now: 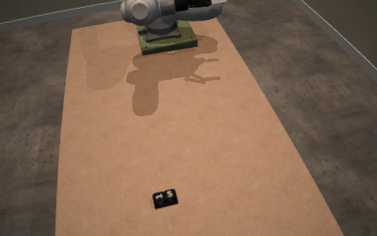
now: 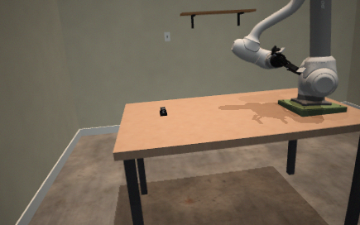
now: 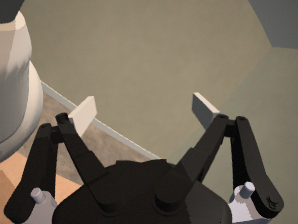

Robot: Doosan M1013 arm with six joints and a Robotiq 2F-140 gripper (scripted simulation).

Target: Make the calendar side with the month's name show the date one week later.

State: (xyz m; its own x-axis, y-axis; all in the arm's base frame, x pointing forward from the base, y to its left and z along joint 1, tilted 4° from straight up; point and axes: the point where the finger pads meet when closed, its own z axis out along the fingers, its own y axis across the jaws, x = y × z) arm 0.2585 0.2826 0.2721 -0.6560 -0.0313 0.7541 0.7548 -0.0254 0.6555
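My hand is 670 mm short of the black cube, 350 mm to the left of it and 300 mm above it.
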